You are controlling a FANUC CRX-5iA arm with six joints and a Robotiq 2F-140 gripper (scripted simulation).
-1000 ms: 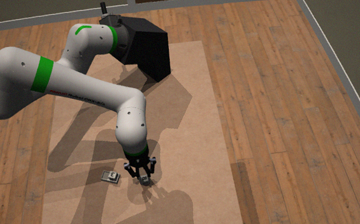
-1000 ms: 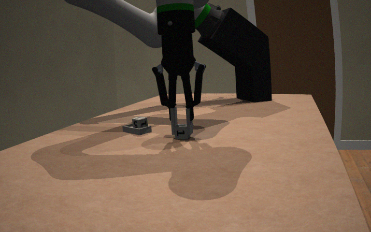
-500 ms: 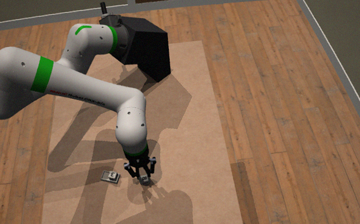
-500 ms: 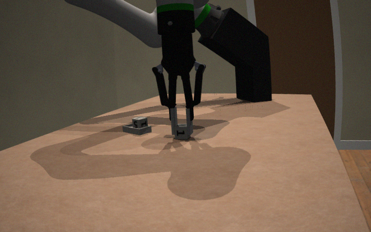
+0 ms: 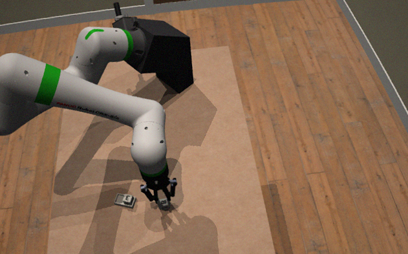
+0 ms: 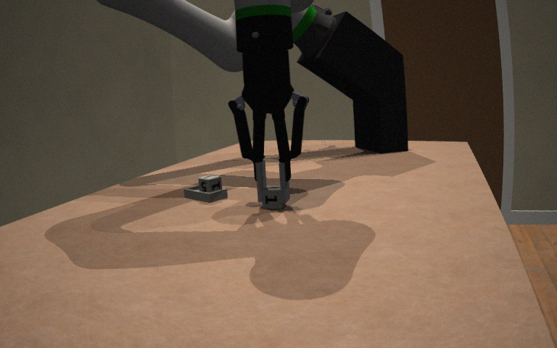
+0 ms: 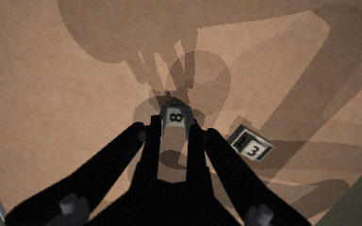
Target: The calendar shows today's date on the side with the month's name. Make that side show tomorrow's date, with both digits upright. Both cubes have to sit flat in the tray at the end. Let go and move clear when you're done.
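The grey number cube is 30 mm below my hand. Also, from my hand: grey calendar tray: 60 mm behind, 150 mm to the right, 30 mm below.
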